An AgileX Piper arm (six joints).
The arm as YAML. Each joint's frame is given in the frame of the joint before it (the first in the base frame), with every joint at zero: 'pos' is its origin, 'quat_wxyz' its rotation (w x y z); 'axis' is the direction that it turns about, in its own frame. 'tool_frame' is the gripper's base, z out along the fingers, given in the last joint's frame.
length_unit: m
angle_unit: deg
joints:
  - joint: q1
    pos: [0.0, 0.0, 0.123]
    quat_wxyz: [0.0, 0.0, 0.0, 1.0]
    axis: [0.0, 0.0, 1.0]
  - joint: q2
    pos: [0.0, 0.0, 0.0]
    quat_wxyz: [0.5, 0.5, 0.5, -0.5]
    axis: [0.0, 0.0, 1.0]
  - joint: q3
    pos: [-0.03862, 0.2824, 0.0]
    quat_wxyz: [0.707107, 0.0, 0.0, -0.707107]
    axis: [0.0, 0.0, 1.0]
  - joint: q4
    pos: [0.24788, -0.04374, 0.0]
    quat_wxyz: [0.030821, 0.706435, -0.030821, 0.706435]
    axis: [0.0, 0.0, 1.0]
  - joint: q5
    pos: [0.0, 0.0, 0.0]
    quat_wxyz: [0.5, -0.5, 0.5, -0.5]
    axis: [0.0, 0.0, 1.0]
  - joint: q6
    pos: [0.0, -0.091, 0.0]
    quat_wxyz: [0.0, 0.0, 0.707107, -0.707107]
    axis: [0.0, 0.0, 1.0]
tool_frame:
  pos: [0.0, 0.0, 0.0]
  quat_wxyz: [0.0, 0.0, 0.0, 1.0]
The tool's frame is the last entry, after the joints.
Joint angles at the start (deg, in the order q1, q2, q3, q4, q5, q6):
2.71 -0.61 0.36 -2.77 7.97 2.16
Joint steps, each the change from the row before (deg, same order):
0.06 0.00 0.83 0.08 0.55 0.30
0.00 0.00 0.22 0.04 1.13 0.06
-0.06 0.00 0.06 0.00 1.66 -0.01
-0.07 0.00 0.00 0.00 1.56 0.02
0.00 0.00 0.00 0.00 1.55 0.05
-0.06 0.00 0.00 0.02 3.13 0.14
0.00 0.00 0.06 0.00 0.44 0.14
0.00 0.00 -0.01 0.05 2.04 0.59
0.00 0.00 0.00 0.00 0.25 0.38
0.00 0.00 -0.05 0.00 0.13 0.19
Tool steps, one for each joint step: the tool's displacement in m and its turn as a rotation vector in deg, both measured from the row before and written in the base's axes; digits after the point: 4 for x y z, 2 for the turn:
0.0005 0.0001 -0.0058 0.32 1.39 0.02
0.0000 -0.0001 -0.0031 0.04 1.35 -0.05
-0.0003 -0.0002 -0.0030 -0.09 1.72 -0.14
-0.0003 -0.0002 -0.0025 -0.05 1.56 -0.14
-0.0004 -0.0001 -0.0024 -0.02 1.55 -0.08
-0.0010 -0.0003 -0.0049 0.02 3.13 -0.23
-0.0001 0.0000 -0.0010 0.11 0.50 -0.05
-0.0008 -0.0002 -0.0031 0.54 2.05 -0.24
-0.0001 0.0000 -0.0004 0.35 0.26 -0.12
-0.0001 0.0000 0.0001 0.18 0.09 -0.06

